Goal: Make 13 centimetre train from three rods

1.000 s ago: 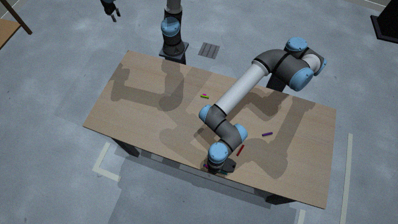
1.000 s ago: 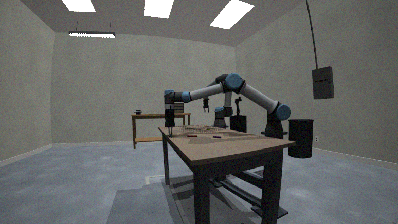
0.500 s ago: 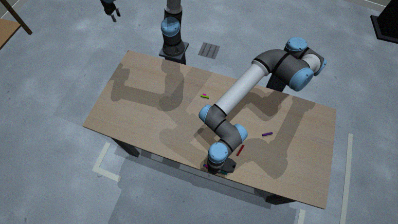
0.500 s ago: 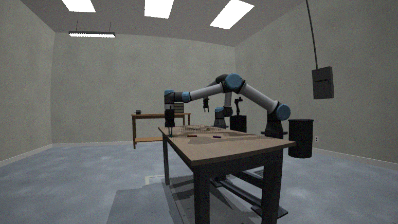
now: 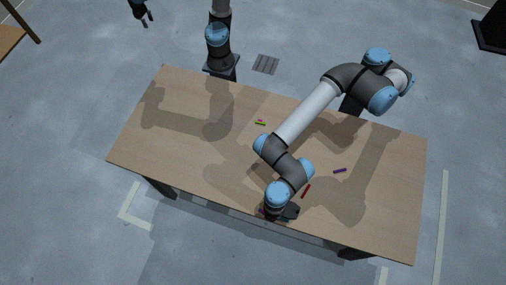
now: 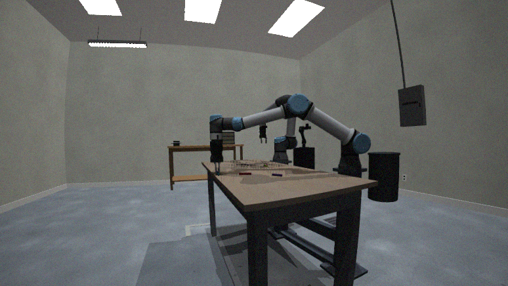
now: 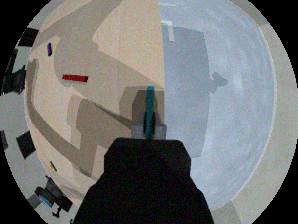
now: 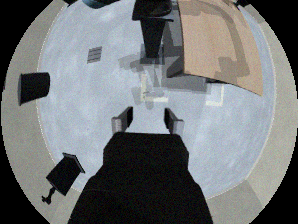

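Note:
Now: the turquoise rod 20 mm below my left hand. The rest, counted from my left hand: blue rod (80 mm to the right, 20 mm below, 20 mm behind); red rod (130 mm behind, 100 mm to the left, 20 mm below); purple rod (250 mm behind, 240 mm to the left, 20 mm below).

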